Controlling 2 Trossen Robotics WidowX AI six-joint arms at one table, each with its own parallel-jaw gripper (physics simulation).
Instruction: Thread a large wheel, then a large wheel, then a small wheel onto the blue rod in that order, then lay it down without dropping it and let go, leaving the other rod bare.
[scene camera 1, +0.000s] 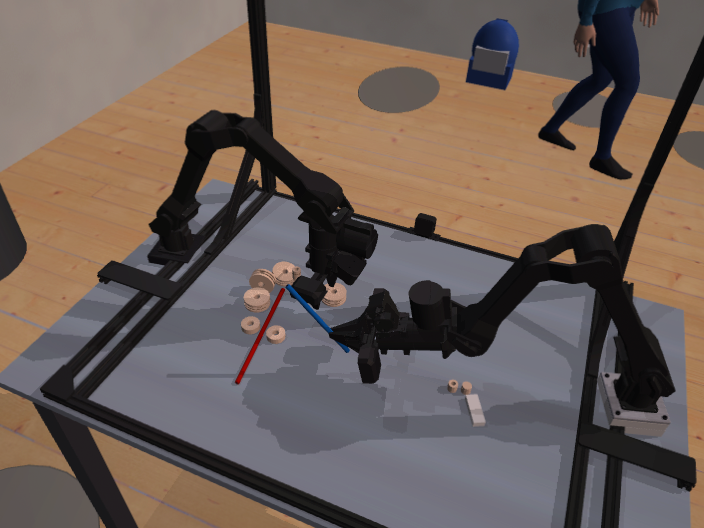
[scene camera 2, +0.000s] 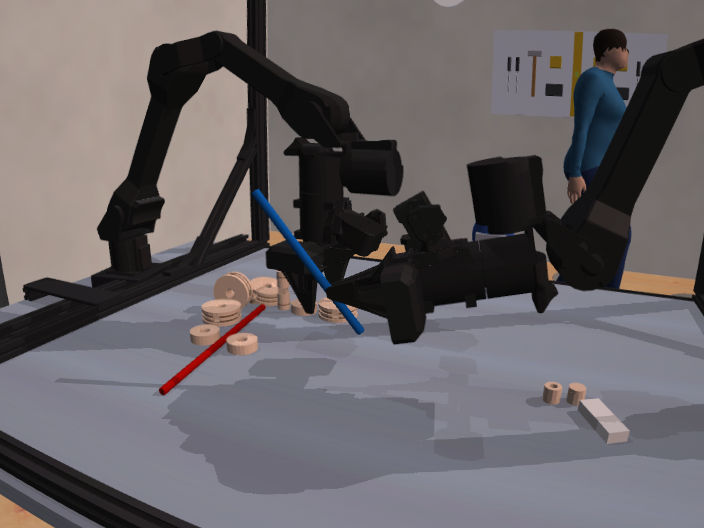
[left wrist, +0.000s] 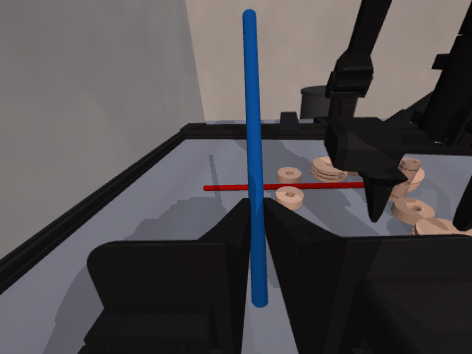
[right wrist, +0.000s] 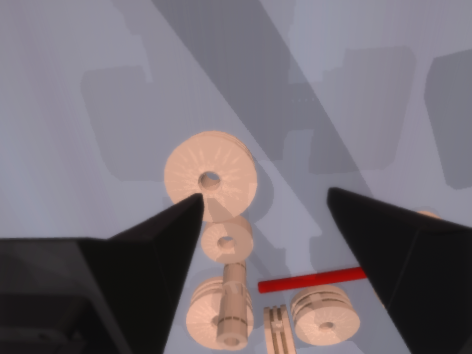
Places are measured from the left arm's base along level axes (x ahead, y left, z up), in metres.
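Where they show: left gripper, fingertip midpoint: (scene camera 1: 329, 332) (scene camera 2: 327, 291) (left wrist: 256, 205); right gripper, fingertip midpoint: (scene camera 1: 324, 297) (scene camera 2: 322, 304) (left wrist: 413, 223) (right wrist: 264, 197); left arm's base at its link origin: (scene camera 1: 634, 396); right arm's base at its link origin: (scene camera 1: 176, 245) (scene camera 2: 131, 269).
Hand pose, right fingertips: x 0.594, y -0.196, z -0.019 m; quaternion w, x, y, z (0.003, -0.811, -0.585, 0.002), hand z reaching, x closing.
Things, the pixels of their top centre, and the offset from my right fingertips.
- large wheel at its top centre: (right wrist: 210, 182) (scene camera 2: 338, 302) (left wrist: 453, 238) (scene camera 1: 333, 291) 0.027 m right, 0.018 m back, 0.006 m down
- small wheel at its top centre: (right wrist: 227, 244) (scene camera 2: 304, 302) (left wrist: 413, 207) 0.039 m right, 0.034 m ahead, 0.013 m down
- bare red rod at its top centre: (scene camera 2: 220, 339) (left wrist: 285, 184) (scene camera 1: 261, 330) 0.095 m left, 0.115 m ahead, 0.017 m down
- upright wooden post-like piece at its top centre: (right wrist: 231, 341) (scene camera 2: 282, 270) (left wrist: 412, 161) (scene camera 1: 296, 269) 0.046 m right, 0.066 m ahead, 0.032 m up
- white block at its top centre: (scene camera 2: 603, 414) (scene camera 1: 475, 408) 0.232 m left, 0.309 m back, 0.014 m down
The blue rod (scene camera 1: 309, 311) (scene camera 2: 284, 233) (left wrist: 252, 100) is bare and slants above the table. My left gripper (scene camera 1: 332, 333) (scene camera 2: 329, 290) (left wrist: 256, 205) is shut on it nearer its lower end. My right gripper (scene camera 1: 324, 294) (right wrist: 264, 197) points down, open and empty. In the right wrist view a large wheel (scene camera 1: 341, 294) (scene camera 2: 337, 313) (right wrist: 185, 165) lies flat beyond the left-hand fingertip, with a small wheel (right wrist: 242, 232) beside it. More large wheels (scene camera 1: 256, 298) (scene camera 2: 221, 311) lie at the left, one (scene camera 1: 261, 280) (scene camera 2: 232, 288) on edge. Two small wheels (scene camera 1: 250, 325) (scene camera 1: 275, 333) flank the bare red rod (scene camera 1: 258, 338) (scene camera 2: 210, 349).
An upright wooden post-like piece (scene camera 2: 283, 292) (right wrist: 234, 300) stands among the wheels. Two small wooden cylinders (scene camera 1: 452, 386) (scene camera 1: 466, 387) and a white block (scene camera 1: 475, 410) (scene camera 2: 603, 420) are at the right. Black frame rails (scene camera 1: 227, 471) run along the table's edges.
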